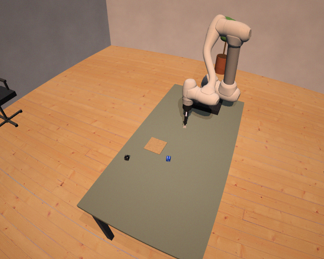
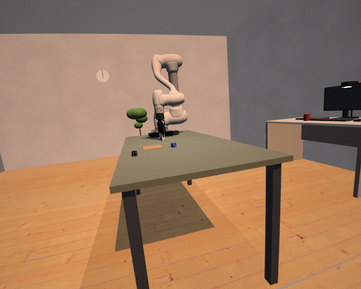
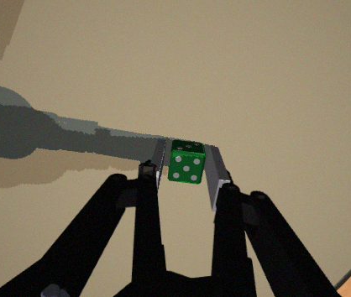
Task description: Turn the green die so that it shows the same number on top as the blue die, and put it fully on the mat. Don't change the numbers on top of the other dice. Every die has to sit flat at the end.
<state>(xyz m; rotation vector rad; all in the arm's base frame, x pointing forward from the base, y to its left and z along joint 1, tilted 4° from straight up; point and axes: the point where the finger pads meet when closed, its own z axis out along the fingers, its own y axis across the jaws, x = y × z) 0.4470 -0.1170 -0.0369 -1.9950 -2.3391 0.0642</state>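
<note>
Now: the green die 2 cm below my hand. From my hand the other things lie so: black die: 51 cm ahead, 32 cm to the right, 2 cm below; then blue die: 41 cm ahead, 2 cm to the right, 2 cm below; then tan mat: 30 cm ahead, 16 cm to the right, 3 cm below.
</note>
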